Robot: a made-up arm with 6 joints.
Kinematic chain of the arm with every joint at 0, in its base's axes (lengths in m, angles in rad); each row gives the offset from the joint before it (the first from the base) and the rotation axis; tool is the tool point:
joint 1: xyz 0 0 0.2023 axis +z
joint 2: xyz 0 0.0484 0 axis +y
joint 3: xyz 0 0 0.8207 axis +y
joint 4: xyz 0 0 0.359 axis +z
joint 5: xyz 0 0 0 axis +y
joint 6: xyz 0 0 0.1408 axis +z
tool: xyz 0 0 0
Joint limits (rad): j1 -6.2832..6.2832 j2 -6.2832..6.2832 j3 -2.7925..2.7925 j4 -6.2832..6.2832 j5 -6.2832..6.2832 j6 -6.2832..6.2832
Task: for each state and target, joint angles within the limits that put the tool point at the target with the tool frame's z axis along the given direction. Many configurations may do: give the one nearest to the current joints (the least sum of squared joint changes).
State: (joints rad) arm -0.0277 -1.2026 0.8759 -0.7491 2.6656 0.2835
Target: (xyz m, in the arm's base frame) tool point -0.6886 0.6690 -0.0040 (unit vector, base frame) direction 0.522 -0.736 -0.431
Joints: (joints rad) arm -0.7476 -1.9507 0.8380 -1.5492 2.9557 0.2835
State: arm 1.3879 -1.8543 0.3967 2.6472 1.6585 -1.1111
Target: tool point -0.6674 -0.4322 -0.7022 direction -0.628 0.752 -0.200
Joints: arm 0.8101 -2.4290 0.0669 1.7931 1.5070 -1.1111
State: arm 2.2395 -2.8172 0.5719 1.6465 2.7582 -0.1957
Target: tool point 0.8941 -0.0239 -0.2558 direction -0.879 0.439 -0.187
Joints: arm 3.1050 -2.1975 0.7652 1.4201 3.5653 -0.1957
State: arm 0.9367 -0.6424 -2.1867 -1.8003 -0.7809 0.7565
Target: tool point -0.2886 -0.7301 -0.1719 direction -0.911 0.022 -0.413
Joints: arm 1.4200 -1.5271 -1.8134 -1.7827 -1.1789 0.7565
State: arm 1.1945 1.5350 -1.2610 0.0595 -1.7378 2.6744
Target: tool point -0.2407 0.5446 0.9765 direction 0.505 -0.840 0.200
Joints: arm 1.9443 1.0796 -1.0594 0.1671 -1.3894 2.6744
